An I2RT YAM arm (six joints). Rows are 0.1 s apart.
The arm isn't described. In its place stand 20 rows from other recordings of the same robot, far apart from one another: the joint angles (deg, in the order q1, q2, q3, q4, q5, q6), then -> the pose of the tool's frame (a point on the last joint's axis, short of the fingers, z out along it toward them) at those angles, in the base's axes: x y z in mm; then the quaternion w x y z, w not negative.
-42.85, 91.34, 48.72, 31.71, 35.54, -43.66 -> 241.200 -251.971 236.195 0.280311 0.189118 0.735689 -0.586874
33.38, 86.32, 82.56, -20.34, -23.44, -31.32 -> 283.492 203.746 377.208 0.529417 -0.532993 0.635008 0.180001
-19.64, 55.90, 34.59, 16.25, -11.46, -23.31 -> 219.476 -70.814 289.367 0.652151 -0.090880 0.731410 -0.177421
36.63, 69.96, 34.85, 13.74, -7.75, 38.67 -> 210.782 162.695 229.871 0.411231 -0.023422 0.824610 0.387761
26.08, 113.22, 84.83, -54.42, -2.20, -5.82 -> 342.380 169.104 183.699 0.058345 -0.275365 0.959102 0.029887
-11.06, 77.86, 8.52, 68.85, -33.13, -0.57 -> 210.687 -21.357 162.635 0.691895 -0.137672 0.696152 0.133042
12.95, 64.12, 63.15, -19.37, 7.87, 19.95 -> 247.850 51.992 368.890 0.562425 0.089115 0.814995 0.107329
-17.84, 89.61, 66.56, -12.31, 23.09, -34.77 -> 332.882 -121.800 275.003 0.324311 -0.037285 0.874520 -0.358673
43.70, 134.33, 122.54, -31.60, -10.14, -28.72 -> 383.044 374.715 236.113 0.380136 -0.568636 0.717474 0.131839
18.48, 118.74, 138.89, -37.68, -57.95, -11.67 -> 412.349 169.625 457.724 0.492991 -0.460015 0.606881 0.420763
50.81, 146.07, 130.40, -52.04, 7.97, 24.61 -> 340.363 409.664 151.365 0.194254 -0.208756 0.956342 0.064002
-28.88, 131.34, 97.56, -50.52, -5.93, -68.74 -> 389.020 -210.373 116.495 0.071578 -0.342412 0.936813 -0.003344
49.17, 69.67, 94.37, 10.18, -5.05, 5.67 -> 138.583 165.174 580.539 0.776779 -0.207558 0.414849 0.425951
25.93, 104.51, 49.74, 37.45, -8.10, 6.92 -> 340.250 171.015 171.043 0.550887 -0.173963 0.785561 0.221708
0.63, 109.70, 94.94, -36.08, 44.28, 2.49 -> 424.266 -20.191 280.510 0.319964 0.140446 0.870539 -0.346496
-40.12, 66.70, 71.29, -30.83, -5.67, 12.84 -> 195.839 -160.429 387.004 0.522523 0.354781 0.770788 -0.083580
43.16, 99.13, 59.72, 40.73, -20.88, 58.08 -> 280.551 280.482 267.443 0.348365 -0.039262 0.698353 0.624022
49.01, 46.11, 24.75, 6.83, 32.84, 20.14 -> 137.614 128.931 244.333 0.610231 -0.021564 0.777773 0.149070
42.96, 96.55, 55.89, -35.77, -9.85, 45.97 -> 215.878 209.350 155.630 0.024290 0.015845 0.989255 0.143293
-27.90, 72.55, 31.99, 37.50, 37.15, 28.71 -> 226.973 -144.503 246.161 0.653754 0.519141 0.501764 -0.226564
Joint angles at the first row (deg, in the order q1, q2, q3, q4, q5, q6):
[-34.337, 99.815, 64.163, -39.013, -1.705, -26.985]
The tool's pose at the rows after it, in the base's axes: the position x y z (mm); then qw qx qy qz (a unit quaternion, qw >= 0):
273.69 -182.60 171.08 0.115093 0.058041 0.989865 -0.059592
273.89 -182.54 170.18 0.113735 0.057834 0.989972 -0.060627
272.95 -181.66 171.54 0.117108 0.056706 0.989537 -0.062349
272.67 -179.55 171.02 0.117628 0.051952 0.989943 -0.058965
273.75 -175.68 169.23 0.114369 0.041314 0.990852 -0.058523
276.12 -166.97 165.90 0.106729 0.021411 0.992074 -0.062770
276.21 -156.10 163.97 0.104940 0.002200 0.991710 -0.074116
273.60 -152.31 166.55 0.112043 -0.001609 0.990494 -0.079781
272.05 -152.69 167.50 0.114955 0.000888 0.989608 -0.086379
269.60 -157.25 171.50 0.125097 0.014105 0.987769 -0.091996
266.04 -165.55 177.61 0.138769 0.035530 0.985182 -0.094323
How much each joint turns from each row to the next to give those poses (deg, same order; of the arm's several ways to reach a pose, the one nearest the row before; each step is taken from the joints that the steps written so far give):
[0.541, 0.592, 0.075, 0.055, 0.917, 0.004]
[0.049, 0.128, -0.057, 0.111, 0.189, -0.002]
[0.033, -0.523, -0.348, 0.261, -0.033, -0.087]
[0.240, -0.193, -0.342, 0.003, -0.371, -0.263]
[0.692, 0.024, -0.368, 0.043, 0.164, -0.566]
[1.636, -0.064, -0.839, 0.260, 0.974, -0.792]
[1.846, -1.084, -1.822, 1.197, 1.406, -0.553]
[0.395, -1.436, -1.152, 0.748, 0.214, -0.089]
[-0.142, -0.551, -0.481, 0.600, 0.494, 0.065]
[-0.957, -0.783, -0.077, 0.644, -0.062, 0.559]
[-1.718, -0.780, 0.416, 0.331, -0.684, 0.863]

